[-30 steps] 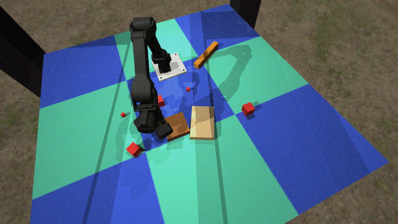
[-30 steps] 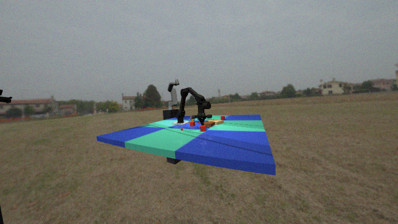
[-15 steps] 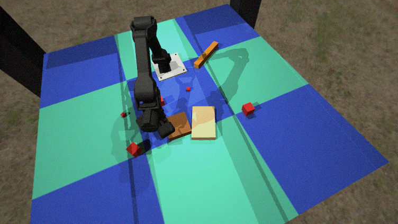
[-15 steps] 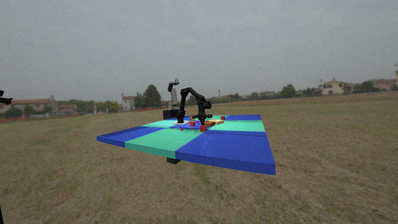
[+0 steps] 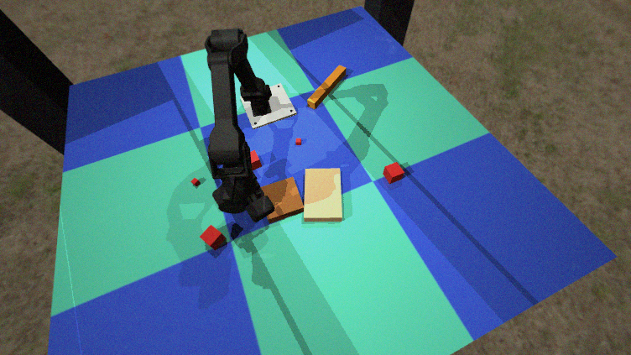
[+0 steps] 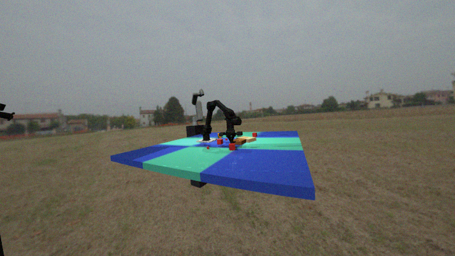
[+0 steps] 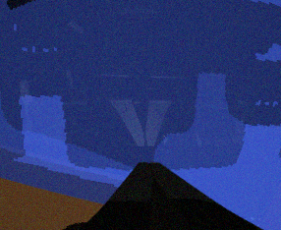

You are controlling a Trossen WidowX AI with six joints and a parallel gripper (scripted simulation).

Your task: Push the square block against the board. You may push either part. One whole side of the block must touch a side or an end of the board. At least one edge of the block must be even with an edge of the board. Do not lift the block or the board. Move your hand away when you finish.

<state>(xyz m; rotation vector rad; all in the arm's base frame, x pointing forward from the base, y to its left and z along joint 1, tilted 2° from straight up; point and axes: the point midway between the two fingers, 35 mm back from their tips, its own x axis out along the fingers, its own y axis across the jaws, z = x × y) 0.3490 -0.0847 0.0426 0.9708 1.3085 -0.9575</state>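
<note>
My gripper tip is 20 mm short of the brown square block, 80 mm to the right of it and 10 mm below it. From my gripper tip the other things lie so: tan board 40 mm ahead, 190 mm to the left, 10 mm above; orange bar 380 mm behind, 340 mm to the left, 10 mm above.
</note>
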